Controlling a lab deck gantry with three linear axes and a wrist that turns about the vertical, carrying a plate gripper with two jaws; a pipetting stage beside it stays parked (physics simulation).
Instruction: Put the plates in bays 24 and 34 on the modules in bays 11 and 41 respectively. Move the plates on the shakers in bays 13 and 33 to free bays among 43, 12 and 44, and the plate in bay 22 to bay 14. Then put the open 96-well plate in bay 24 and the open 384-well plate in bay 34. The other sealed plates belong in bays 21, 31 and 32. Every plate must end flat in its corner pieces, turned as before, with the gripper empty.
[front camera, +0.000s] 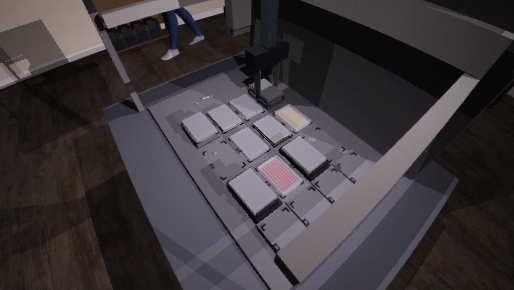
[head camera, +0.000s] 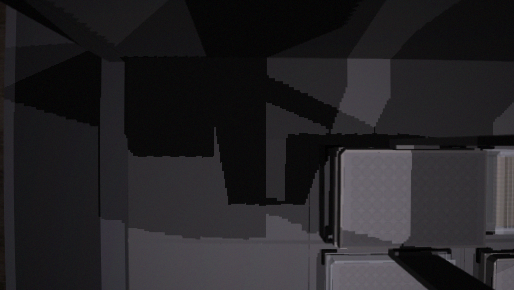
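Seen in the pictures: gripper, between the fingertips: (front camera: 266, 89) (head camera: 409, 197); robot's base, origin of its link: (front camera: 183, 126).
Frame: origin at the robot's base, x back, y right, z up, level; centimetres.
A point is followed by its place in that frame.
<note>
My gripper (front camera: 268, 91) {z 4.0, x -6.1, y -36.6 cm} (head camera: 423, 198) {z 4.0, x -6.1, y -36.6 cm} is low at the module in bay 41, its jaws at the long sides of a sealed plate (front camera: 272, 93) {z 4.7, x -10.3, y -36.5 cm} (head camera: 375, 190) {z 4.7, x -2.7, y -37.3 cm}, shut on it. The plate looks level; any small gap beneath is hidden. Another sealed plate (front camera: 199, 125) {z 3.3, x -6.7, y -4.3 cm} is on the module in bay 11. Sealed plates stand on the shakers in bays 13 (front camera: 253, 191) {z 3.6, x -40.0, y -4.0 cm} and 33 (front camera: 304, 154) {z 3.7, x -39.8, y -25.1 cm}. Others stand in bays 21 (front camera: 225, 117) {z 1.4, x -7.4, y -15.1 cm}, 22 (front camera: 248, 143) {z 1.4, x -23.4, y -14.4 cm}, 31 (front camera: 245, 106) {z 1.4, x -6.9, y -25.0 cm} (head camera: 365, 275) {z 1.4, x -3.6, y -28.4 cm} and 32 (front camera: 272, 128) {z 1.4, x -23.1, y -25.8 cm}. The open red 96-well plate (front camera: 280, 174) {z 1.2, x -39.6, y -15.1 cm} is in bay 23, the open yellow 384-well plate (front camera: 293, 117) {z 1.1, x -23.4, y -36.4 cm} (head camera: 505, 192) {z 1.4, x -17.6, y -36.4 cm} in bay 42.
Bay 12 (front camera: 223, 159) {z 0.0, x -22.8, y -4.2 cm} lies between the plates in bays 11 and 13. Bays 14 (front camera: 280, 227) {z 1.5, x -52.3, y -3.8 cm}, 24 (front camera: 306, 201) {z 1.5, x -51.3, y -14.9 cm} and 34 (front camera: 327, 175) {z 1.4, x -49.3, y -26.5 cm} show corner pieces at the right end. A pale gantry beam (front camera: 380, 175) {z 40.0, x -61.9, y -5.7 cm} crosses the front view. Dark shadows cover much of the head view.
</note>
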